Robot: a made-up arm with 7 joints. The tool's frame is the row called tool. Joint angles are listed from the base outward.
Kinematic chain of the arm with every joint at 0, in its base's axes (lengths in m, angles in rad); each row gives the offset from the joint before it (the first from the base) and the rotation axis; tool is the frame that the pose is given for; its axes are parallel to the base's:
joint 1: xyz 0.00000 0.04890 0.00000 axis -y
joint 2: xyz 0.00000 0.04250 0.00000 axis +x
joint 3: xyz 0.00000 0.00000 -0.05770 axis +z
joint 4: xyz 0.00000 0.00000 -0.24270 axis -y
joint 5: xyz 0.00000 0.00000 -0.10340 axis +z
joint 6: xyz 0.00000 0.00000 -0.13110 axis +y
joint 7: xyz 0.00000 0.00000 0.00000 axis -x
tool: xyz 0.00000 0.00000 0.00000
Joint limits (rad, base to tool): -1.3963..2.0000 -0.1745..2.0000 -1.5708..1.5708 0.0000..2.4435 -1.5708..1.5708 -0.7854..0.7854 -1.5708..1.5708
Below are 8 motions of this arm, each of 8 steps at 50 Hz.
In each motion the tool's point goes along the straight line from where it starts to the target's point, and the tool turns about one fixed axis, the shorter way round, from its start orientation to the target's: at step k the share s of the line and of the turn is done. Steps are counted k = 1, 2, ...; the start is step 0. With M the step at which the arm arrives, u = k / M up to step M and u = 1 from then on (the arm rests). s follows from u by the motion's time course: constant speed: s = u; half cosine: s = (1 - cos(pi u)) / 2; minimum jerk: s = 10 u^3 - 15 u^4 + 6 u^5.
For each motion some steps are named. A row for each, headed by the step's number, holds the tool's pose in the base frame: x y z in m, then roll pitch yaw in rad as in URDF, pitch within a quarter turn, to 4 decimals.
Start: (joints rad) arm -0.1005 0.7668 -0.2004 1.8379 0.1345 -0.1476 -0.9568
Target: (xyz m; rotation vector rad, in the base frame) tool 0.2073 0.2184 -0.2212 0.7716 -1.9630 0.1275
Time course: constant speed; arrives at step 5
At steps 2, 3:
2: 0.2030 0.2220 -0.2230 2.6973 -0.9798 -2.1312
3: 0.2044 0.2208 -0.2224 2.7056 -0.9791 -2.1431

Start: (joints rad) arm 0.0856 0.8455 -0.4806 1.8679 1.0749 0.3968 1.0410
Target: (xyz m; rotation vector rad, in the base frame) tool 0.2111 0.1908 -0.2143 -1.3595 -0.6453 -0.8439
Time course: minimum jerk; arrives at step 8
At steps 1, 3, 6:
1: 0.2178 0.1960 -0.2135 -1.6347 -1.0259 0.0041
3: 0.2160 0.1946 -0.2137 -1.5558 -1.0102 -0.0690
6: 0.2118 0.1913 -0.2142 -1.3847 -0.9610 -0.2258

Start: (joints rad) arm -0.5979 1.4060 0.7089 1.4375 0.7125 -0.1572 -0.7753
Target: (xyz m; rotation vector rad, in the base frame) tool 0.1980 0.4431 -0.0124 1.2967 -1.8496 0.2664
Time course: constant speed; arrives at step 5
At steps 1, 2, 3, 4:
1: 0.1990 0.4433 -0.0192 2.6629 -0.8230 -1.6746
2: 0.1987 0.4432 -0.0175 2.6780 -0.8220 -1.6898
3: 0.1985 0.4432 -0.0158 2.6931 -0.8209 -1.7049
4: 0.1982 0.4431 -0.0141 2.7081 -0.8197 -1.7200

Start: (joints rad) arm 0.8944 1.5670 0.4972 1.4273 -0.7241 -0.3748 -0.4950
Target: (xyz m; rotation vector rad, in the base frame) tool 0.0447 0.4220 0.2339 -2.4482 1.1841 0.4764
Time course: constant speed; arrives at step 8
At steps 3, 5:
3: 0.0432 0.4243 0.2299 -2.9087 0.4111 -0.8988
5: 0.0438 0.4234 0.2315 -2.9177 0.4353 -0.8793

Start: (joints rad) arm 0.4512 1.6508 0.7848 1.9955 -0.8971 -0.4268 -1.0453
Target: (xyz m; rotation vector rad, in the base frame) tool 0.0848 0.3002 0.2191 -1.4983 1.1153 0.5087
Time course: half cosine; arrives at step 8
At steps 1, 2, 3, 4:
1: 0.0641 0.2831 0.2161 -1.8285 0.9841 -0.5186
2: 0.0665 0.2851 0.2165 -1.8534 0.9813 -0.5364
3: 0.0699 0.2879 0.2170 -1.8902 0.9767 -0.5625
4: 0.0741 0.2913 0.2176 -1.9331 0.9706 -0.5928

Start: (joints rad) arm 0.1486 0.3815 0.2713 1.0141 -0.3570 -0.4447 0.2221
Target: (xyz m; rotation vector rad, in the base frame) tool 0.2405 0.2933 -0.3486 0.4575 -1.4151 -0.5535
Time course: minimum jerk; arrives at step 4
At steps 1, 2, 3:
1: 0.2446 0.2983 -0.3422 1.4487 -0.9080 -1.4906
2: 0.2428 0.2961 -0.3450 1.4248 -0.9090 -1.4767
3: 0.2410 0.2939 -0.3479 1.4009 -0.9098 -1.4628

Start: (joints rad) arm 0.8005 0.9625 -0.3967 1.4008 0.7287 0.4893 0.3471
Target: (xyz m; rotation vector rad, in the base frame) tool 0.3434 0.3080 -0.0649 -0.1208 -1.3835 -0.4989
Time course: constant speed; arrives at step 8
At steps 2, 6, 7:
2: 0.3412 0.3166 -0.0412 0.8903 -1.2674 -1.2156
6: 0.3427 0.3109 -0.0570 0.8323 -1.2766 -1.2117
7: 0.3430 0.3094 -0.0610 0.8175 -1.2789 -1.2105

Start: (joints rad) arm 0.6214 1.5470 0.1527 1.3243 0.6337 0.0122 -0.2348
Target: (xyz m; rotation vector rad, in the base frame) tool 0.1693 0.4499 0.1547 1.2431 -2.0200 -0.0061
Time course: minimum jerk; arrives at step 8
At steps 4, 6, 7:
4: 0.1684 0.4498 0.1534 2.7179 -0.6280 -1.8991
6: 0.1691 0.4499 0.1544 2.6779 -0.6309 -1.8845
7: 0.1693 0.4499 0.1547 2.6691 -0.6314 -1.8813

